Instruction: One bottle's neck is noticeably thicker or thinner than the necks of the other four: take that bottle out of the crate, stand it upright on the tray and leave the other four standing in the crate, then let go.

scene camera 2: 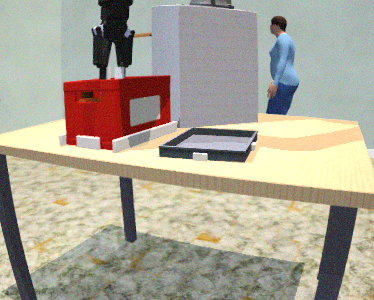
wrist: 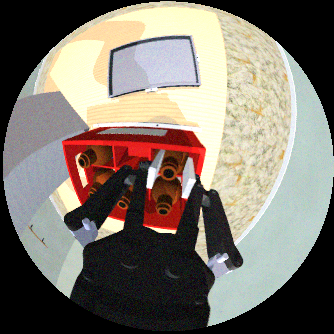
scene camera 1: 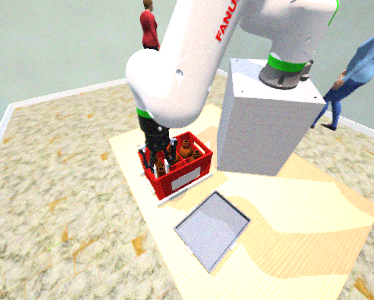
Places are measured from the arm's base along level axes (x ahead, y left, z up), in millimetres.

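Pixels of known places: gripper, fingertip midpoint: [wrist: 173, 161] [scene camera 1: 161, 175]; arm's base, origin of the base link: [scene camera 2: 208, 7] [scene camera 1: 277, 79].
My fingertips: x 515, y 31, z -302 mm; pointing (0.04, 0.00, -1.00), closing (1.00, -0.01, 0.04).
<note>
Ahead of a thing's pixels: the offset from my fingertips to its top centre. "pt": to the spot under its first point.
The red crate @[87 mm back, 68 mm right, 39 mm up] [scene camera 1: 163, 188] [scene camera 2: 95, 119] [wrist: 176, 136] holds five brown bottles, upright. My gripper [scene camera 1: 160, 168] [scene camera 2: 111, 74] [wrist: 173, 161] is partly open and points down, its tips reaching just inside the crate. In the wrist view its white pads stand on either side of the neck of the near-tray right bottle @[5 mm back, 11 mm right, 26 mm up] [wrist: 170, 165], not gripping it. Behind it stands another bottle @[6 mm ahead, 100 mm right, 26 mm up] [wrist: 165, 191]. The others are a tray-side left bottle @[181 mm back, 40 mm right, 26 mm up] [wrist: 94, 155], a bottle behind it @[164 mm back, 126 mm right, 26 mm up] [wrist: 102, 177] and a partly hidden one @[81 mm back, 115 mm right, 26 mm up] [wrist: 124, 201]. Neck differences are hard to tell. The tray @[pt 124 mm back, 228 mm left, 131 mm down] [scene camera 1: 212, 227] [scene camera 2: 212, 142] [wrist: 125, 67] is empty.
White strips @[pt 90 mm back, 37 mm left, 113 mm down] [scene camera 1: 185, 189] [scene camera 2: 145, 136] [wrist: 150, 125] run along the crate's base. The large grey pedestal [scene camera 1: 265, 130] [scene camera 2: 217, 65] [wrist: 45, 115] under the arm stands beside the crate. The crate's inner dividers and walls stand close around the fingers.
</note>
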